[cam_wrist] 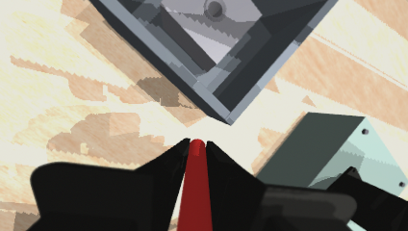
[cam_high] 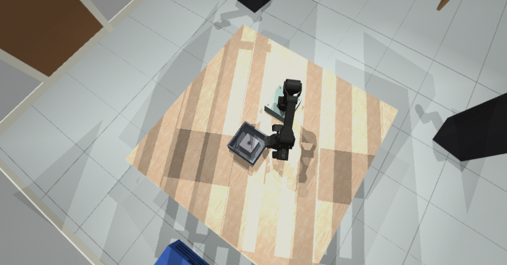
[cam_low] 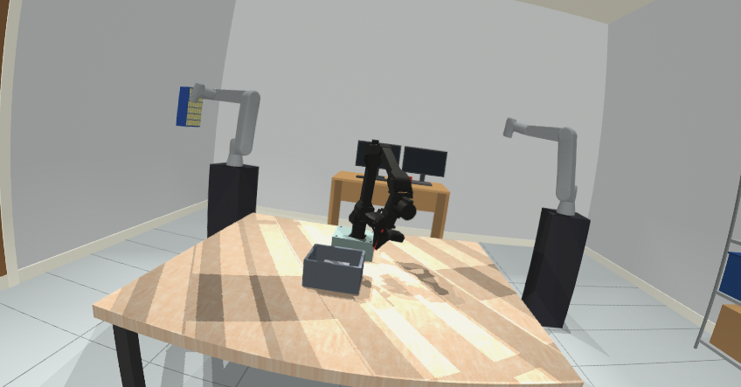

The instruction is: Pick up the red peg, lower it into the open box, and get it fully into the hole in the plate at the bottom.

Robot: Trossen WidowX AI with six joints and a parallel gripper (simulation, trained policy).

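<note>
The plate lies 110 mm to the right of my gripper tip, 90 mm ahead of it and 70 mm below it. Round my gripper tip: grey box: 110 mm to the right, 90 mm below, 90 mm ahead; then red peg: 30 mm above, 10 mm to the left.
</note>
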